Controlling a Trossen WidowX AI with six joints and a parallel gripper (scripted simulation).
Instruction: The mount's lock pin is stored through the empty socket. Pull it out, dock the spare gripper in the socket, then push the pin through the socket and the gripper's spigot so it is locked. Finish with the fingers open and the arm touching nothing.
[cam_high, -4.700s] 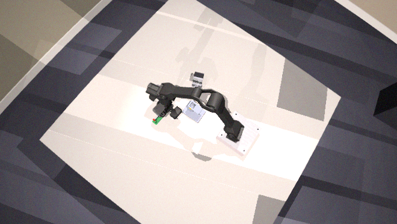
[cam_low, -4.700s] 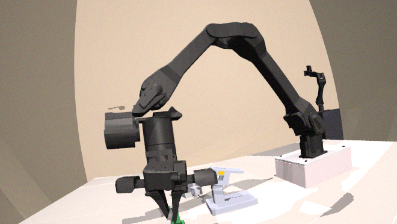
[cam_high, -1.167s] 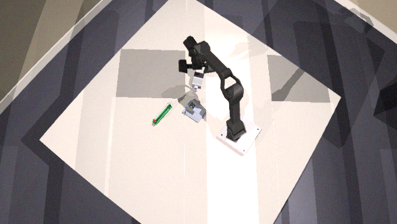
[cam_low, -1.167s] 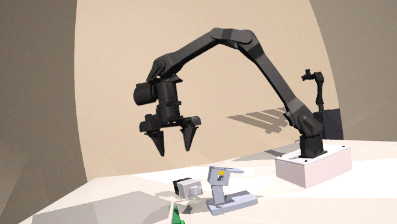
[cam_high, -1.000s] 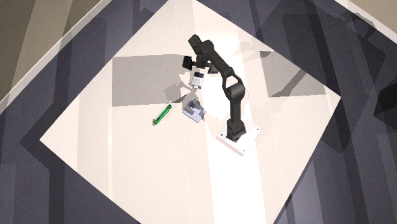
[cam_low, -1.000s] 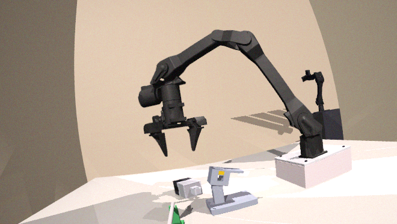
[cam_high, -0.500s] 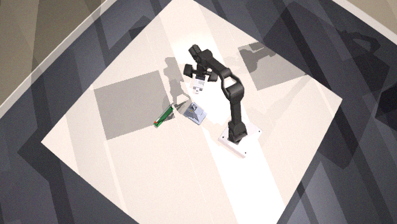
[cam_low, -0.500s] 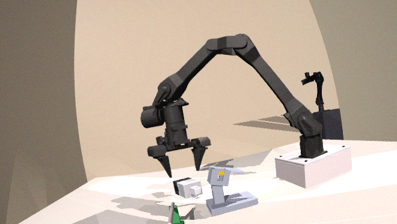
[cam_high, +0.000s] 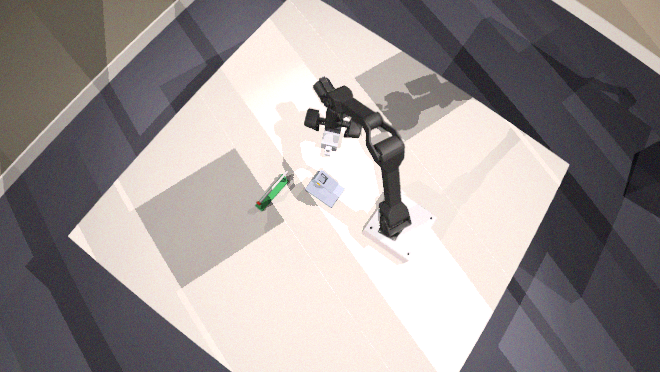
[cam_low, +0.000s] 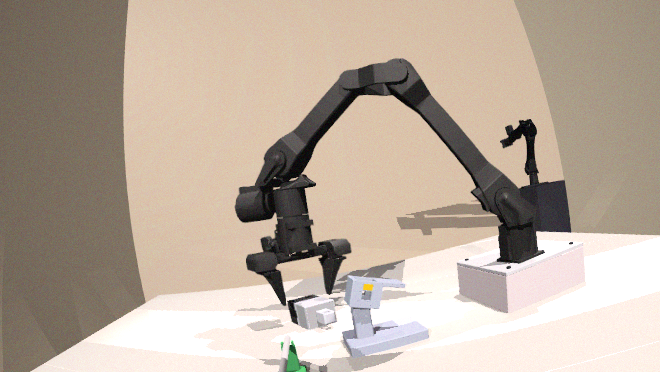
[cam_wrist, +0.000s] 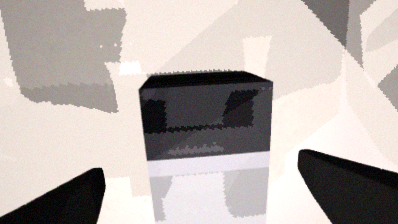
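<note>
Now: the spare gripper 2 cm to the left of my gripper tip, 2 cm below it and 1 cm behind it. Round my gripper tip: green stand (28 cm to the left, 7 cm ahead, 2 cm below); then grey mount (18 cm to the left, 7 cm behind, 1 cm above).
</note>
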